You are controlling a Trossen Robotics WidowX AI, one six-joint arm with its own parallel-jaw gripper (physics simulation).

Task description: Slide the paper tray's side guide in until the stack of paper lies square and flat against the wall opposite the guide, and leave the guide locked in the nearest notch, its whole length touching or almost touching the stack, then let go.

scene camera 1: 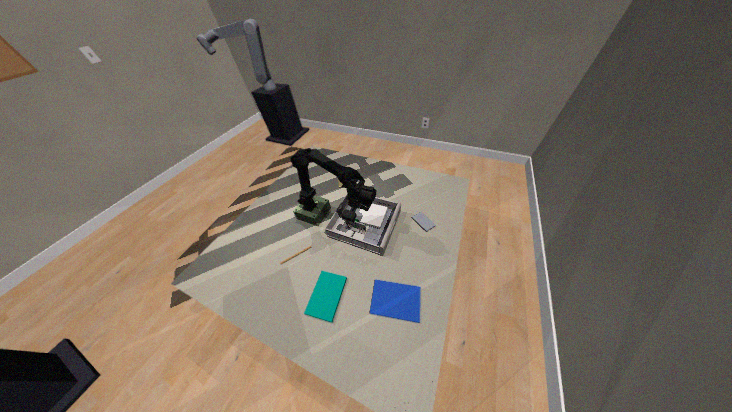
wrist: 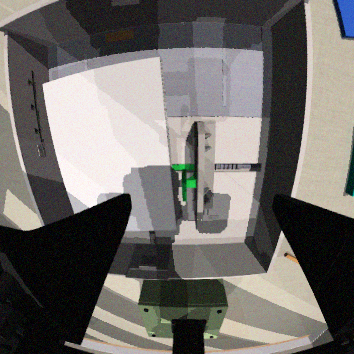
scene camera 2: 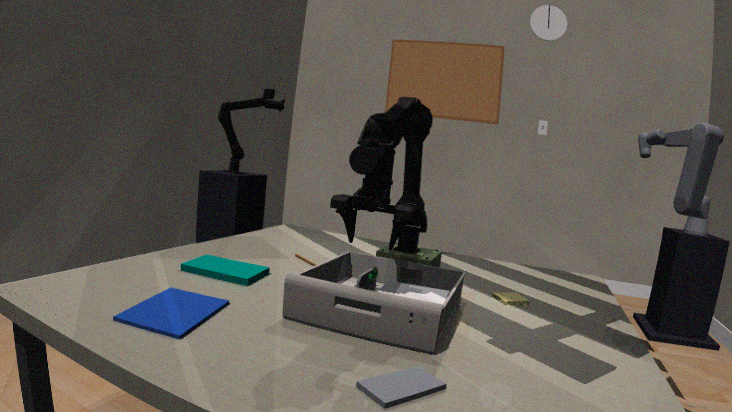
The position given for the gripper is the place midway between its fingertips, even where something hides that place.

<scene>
The gripper (scene camera 2: 370,246) is open, with nothing in its grasp. Also in view: a white paper stack (scene camera 2: 433,295). A blue pad (scene camera 2: 175,313), a small grey pad (scene camera 2: 413,382) and a teal sheet (scene camera 2: 242,273) rest on the table.
The white paper stack shows as well in the wrist view (wrist: 109,128). The blue pad shows as well in scene camera 1 (scene camera 1: 400,301). The teal sheet also shows in scene camera 1 (scene camera 1: 325,298). The wrist view does not show the small grey pad: it is out of frame.
</scene>
